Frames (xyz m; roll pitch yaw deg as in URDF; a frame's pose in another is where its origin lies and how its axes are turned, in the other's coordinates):
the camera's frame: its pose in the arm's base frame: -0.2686 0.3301 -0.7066 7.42 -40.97 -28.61
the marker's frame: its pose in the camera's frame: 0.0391 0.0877 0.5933 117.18 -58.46 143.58
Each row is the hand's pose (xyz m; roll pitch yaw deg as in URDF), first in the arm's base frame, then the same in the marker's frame.
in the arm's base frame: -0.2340 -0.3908 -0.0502 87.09 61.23 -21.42
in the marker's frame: -0.7182 0.5258 -0.4226 157.11 -7.13 -140.08
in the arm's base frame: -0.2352 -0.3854 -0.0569 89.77 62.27 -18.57
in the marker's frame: -0.7167 0.5177 -0.4198 157.09 -8.01 -138.61
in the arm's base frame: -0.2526 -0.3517 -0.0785 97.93 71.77 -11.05
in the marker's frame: -0.6928 0.4832 -0.4078 157.06 -6.36 -128.74
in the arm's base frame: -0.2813 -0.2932 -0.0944 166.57 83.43 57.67
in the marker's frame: -0.6438 0.4436 -0.3848 156.53 -3.36 -112.00
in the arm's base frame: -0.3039 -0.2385 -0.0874 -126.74 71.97 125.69
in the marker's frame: -0.5923 0.4277 -0.3593 155.58 -0.71 -95.51
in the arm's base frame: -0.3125 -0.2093 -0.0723 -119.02 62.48 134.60
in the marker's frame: -0.5628 0.4306 -0.3427 155.11 1.36 -85.65
